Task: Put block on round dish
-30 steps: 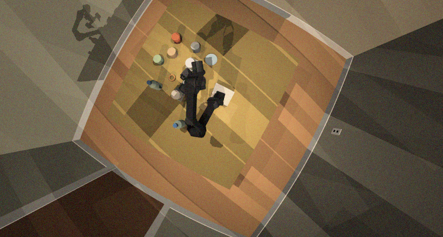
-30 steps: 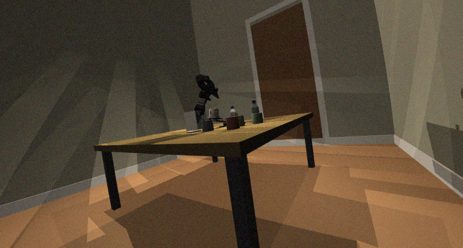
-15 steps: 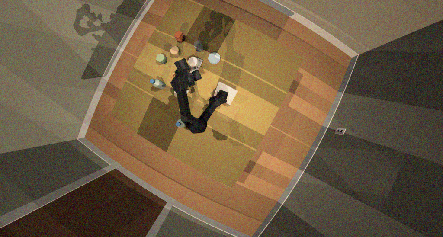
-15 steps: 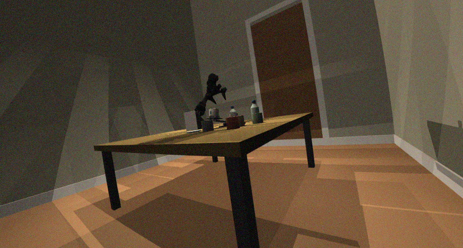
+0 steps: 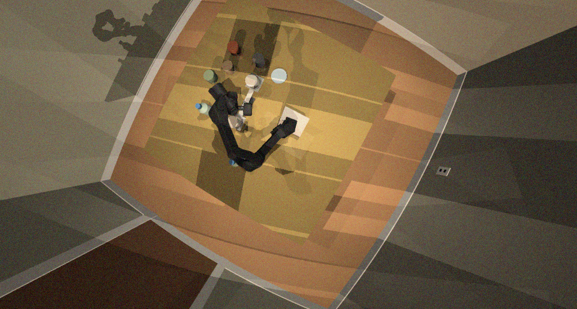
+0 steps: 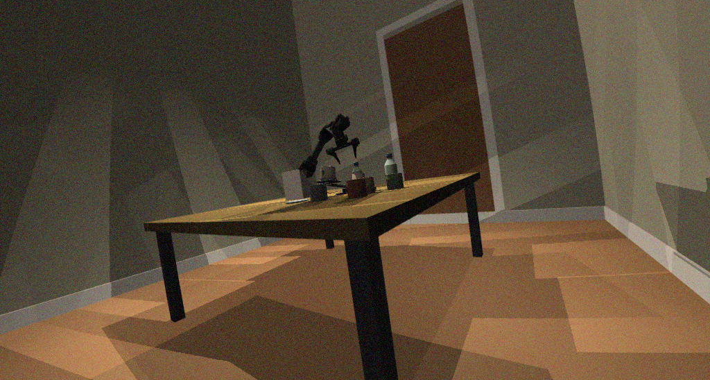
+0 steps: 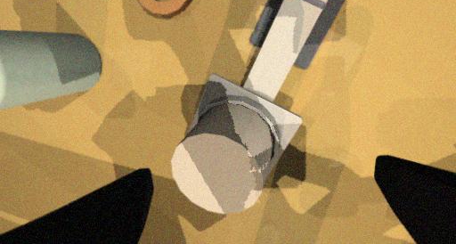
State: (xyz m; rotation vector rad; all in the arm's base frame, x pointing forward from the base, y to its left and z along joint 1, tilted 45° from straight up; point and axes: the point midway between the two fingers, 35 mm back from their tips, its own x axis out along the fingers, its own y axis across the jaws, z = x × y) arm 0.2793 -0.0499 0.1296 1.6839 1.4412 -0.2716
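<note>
The cup lies 3 cm ahead of my gripper tip, 7 cm to the left of it and 11 cm below it. Also, from my gripper tip: red cylinder (21 cm ahead, 39 cm to the right, 13 cm below); round light-blue dish (11 cm behind, 32 cm to the right, 16 cm below).
</note>
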